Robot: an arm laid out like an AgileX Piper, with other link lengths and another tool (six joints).
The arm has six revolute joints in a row. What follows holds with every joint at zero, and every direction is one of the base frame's.
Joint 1 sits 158.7 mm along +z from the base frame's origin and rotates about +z.
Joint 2 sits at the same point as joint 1 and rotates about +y.
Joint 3 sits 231.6 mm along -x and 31.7 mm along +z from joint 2 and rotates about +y.
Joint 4 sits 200.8 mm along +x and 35.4 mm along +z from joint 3 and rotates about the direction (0.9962, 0, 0.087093).
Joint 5 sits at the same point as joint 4 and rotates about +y.
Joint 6 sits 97.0 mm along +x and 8.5 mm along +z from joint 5 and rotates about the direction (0.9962, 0, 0.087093).
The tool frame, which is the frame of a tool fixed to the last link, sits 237.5 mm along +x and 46.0 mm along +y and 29.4 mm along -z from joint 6; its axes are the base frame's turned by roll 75.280, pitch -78.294 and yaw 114.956 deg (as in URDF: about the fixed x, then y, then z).
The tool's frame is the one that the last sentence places.
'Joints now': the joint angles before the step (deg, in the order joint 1, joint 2, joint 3, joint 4, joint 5, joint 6). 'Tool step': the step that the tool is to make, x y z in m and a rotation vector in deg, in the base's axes. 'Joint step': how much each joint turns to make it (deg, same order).
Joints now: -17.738, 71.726, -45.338, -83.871, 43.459, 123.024
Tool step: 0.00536, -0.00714, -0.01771, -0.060, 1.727, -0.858
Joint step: 0.000, 4.725, -0.224, -3.257, 0.792, 4.252
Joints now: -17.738, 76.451, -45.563, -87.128, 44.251, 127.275
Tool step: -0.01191, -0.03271, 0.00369, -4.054, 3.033, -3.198
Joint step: -3.131, 4.056, -2.001, -4.816, 2.243, 0.772
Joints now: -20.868, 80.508, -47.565, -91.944, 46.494, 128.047
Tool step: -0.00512, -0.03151, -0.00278, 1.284, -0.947, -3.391
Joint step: -6.014, 4.399, -4.693, 0.000, -3.042, 0.219
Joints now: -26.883, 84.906, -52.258, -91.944, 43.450, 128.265
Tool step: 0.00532, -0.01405, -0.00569, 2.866, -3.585, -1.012
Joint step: -4.338, 2.552, -2.409, -0.152, -4.849, 3.134
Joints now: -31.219, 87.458, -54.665, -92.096, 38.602, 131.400
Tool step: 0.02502, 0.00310, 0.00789, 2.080, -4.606, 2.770
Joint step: -2.067, 0.986, -2.511, -0.571, -6.167, 2.615
